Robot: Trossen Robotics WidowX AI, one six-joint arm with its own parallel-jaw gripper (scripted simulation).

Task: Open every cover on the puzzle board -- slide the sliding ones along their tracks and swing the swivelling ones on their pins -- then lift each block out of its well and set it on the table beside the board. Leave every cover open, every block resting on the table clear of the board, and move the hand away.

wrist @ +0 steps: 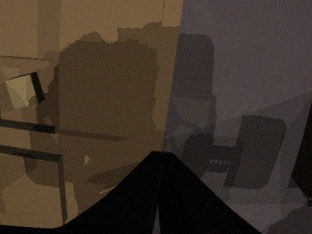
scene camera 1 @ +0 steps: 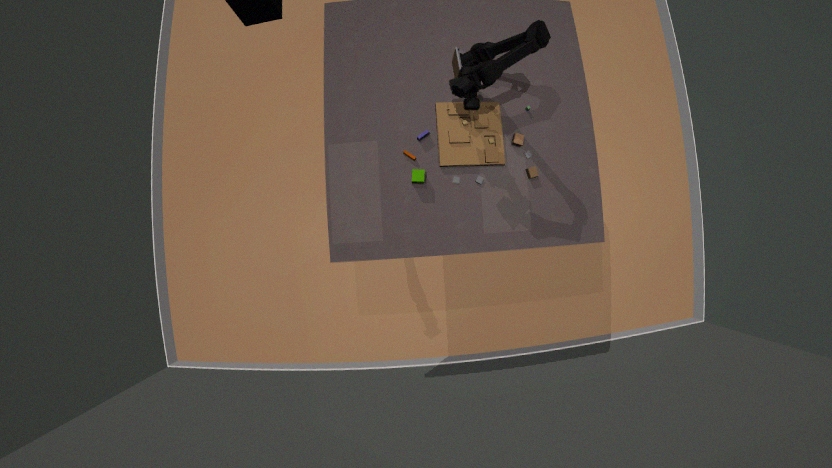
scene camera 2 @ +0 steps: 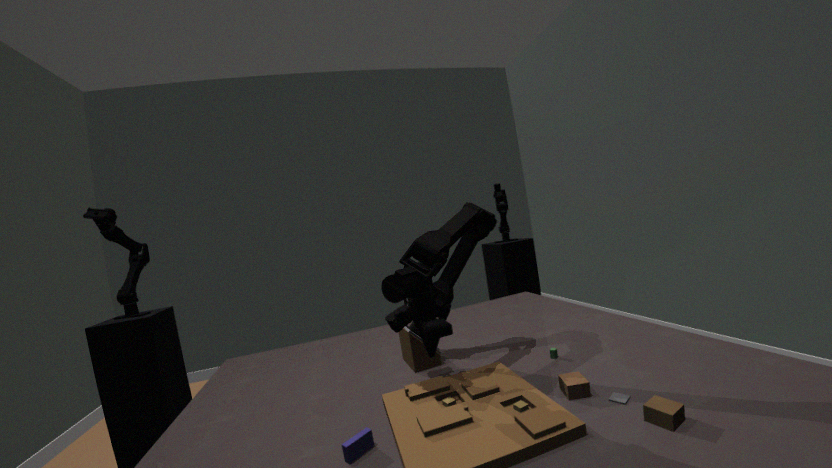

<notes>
My gripper is shut and holds nothing. I also see a tan puzzle board.
My gripper shows as well in the wrist view.
</notes>
